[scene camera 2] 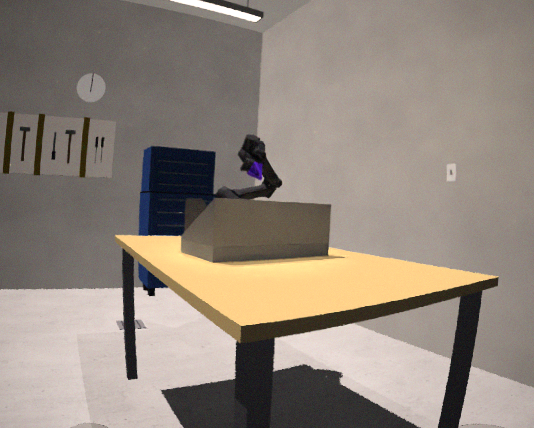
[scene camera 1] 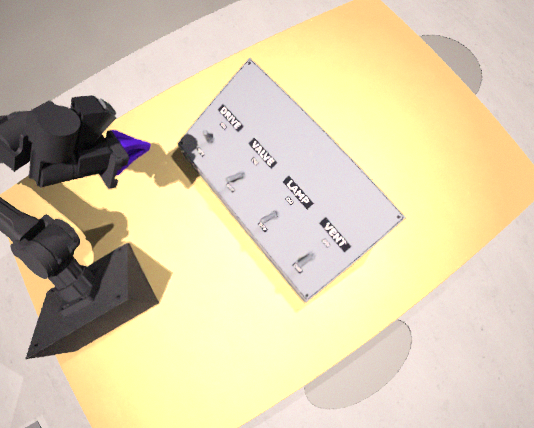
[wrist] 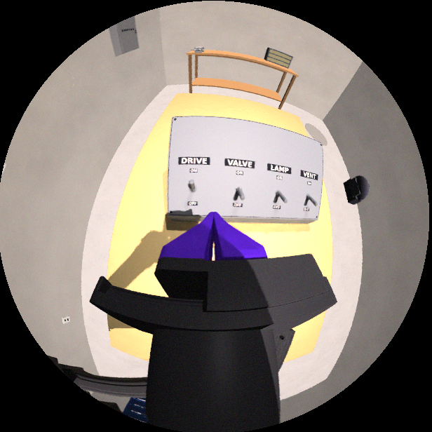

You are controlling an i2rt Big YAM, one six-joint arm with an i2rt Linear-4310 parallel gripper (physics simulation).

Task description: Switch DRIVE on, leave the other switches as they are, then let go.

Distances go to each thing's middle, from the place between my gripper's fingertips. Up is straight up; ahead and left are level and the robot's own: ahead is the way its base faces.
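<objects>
With the grey switch panel (scene camera 1: 326, 206) to measure from, I find my gripper 210 mm above it. The gripper is also 90 mm to the left of the panel and 230 mm short of it.
</objects>
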